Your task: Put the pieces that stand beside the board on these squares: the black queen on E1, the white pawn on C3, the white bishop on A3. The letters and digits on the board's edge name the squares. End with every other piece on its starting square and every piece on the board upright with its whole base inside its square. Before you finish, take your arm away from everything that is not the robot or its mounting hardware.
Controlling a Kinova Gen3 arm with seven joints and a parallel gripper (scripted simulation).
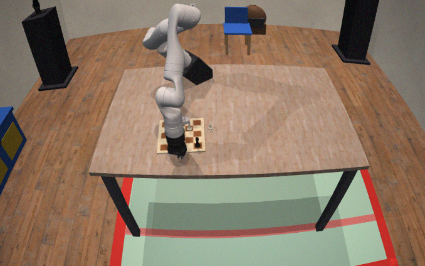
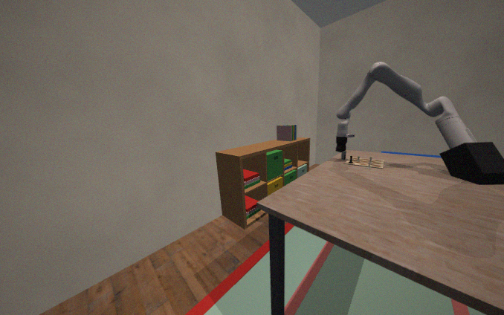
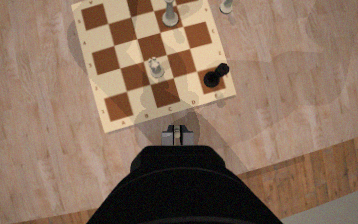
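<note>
The white pawn lies 10 mm below my hand. From my hand the other things lie so: black queen: 70 mm to the left, 70 mm behind, 10 mm above; chessboard: 140 mm behind, 20 mm below, 10 mm to the right.
</note>
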